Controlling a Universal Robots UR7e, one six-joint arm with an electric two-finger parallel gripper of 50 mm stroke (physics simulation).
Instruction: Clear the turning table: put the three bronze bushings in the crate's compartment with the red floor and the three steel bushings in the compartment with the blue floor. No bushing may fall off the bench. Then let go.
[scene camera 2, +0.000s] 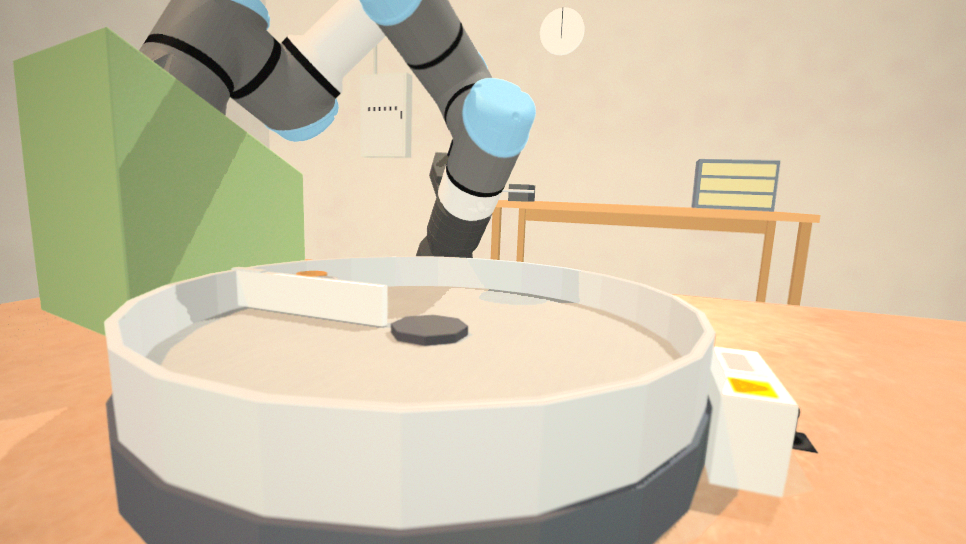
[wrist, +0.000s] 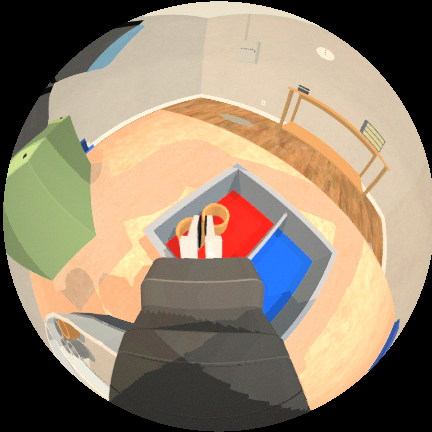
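Where they show: gripper, fingertip midpoint: (wrist: 202, 224); arm's base, origin of the base link: (scene camera 2: 158, 124).
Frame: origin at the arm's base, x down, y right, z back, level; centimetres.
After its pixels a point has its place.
Note:
My gripper (wrist: 202, 224) @(z -26.1, x 21.4, y -26.4 cm) is shut on the wall of a bronze bushing (wrist: 181, 228) @(z -24.7, x 22.3, y -24.3 cm), at the left side of the crate's red-floored compartment (wrist: 252, 220) @(z -28.4, x 24.3, y -33.0 cm). Another bronze bushing (wrist: 215, 209) @(z -24.8, x 22.7, y -29.2 cm) is in that compartment, just right of the fingers. Whether the held bushing touches the floor cannot be told. The blue-floored compartment (wrist: 287, 260) @(z -36.0, x 24.3, y -33.0 cm) shows no bushing in its visible part. On the turning table (scene camera 2: 405, 446) @(z -59.6, x 17.3, y 20.1 cm) (wrist: 91, 371) a bronze bushing (scene camera 2: 311, 273) @(z -28.2, x 17.3, y -1.6 cm) (wrist: 69, 330) stands behind the white divider (scene camera 2: 310, 297) @(z -36.4, x 17.6, y 5.3 cm), with pale steel bushings beside it, partly hidden. In scene camera 2 the fingers and the crate are hidden.
A green block (scene camera 2: 202, 202) @(z -16.1, x 9.9, y 3.4 cm) (wrist: 50, 200) @(z -16.0, x 13.3, y -10.1 cm) stands left of the crate (wrist: 326, 252) @(z -39.1, x 20.6, y -36.4 cm). The turning table has a raised rim and a dark hub (scene camera 2: 429, 327) @(z -48.3, x 18.8, y 3.3 cm). A white box (scene camera 2: 750, 432) @(z -71.5, x 21.1, y 3.0 cm) with a yellow label stands right of it. A wooden side table (scene camera 2: 648, 212) (wrist: 325, 150) is behind.

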